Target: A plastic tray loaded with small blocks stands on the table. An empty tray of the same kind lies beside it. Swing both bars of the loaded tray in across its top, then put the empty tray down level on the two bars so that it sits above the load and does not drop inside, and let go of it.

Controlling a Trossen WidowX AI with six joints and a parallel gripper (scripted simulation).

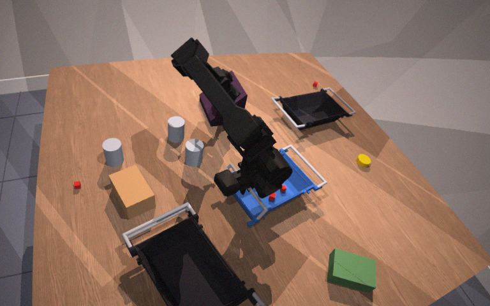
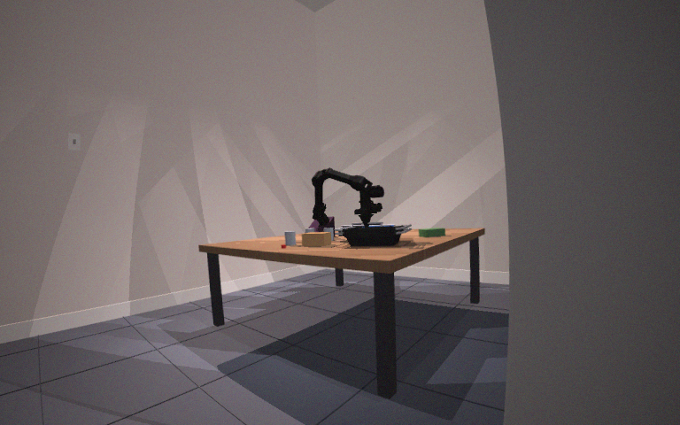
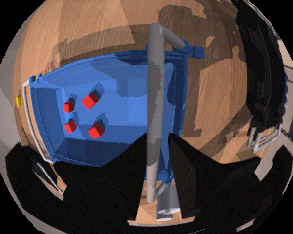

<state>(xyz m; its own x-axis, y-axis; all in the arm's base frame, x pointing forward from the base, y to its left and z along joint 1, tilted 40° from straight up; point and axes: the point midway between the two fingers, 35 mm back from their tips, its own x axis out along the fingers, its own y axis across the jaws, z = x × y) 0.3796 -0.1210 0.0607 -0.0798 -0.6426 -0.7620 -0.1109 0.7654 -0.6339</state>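
The black tray lies 280 mm behind my gripper tip, 470 mm to the left of it and 20 mm below it. The rest, counted from my gripper tip: tan box 130 mm behind, 280 mm to the right, 40 mm below; green block 310 mm ahead, 170 mm to the left, 50 mm below; red cube 220 mm behind, 420 mm to the right, 60 mm below.
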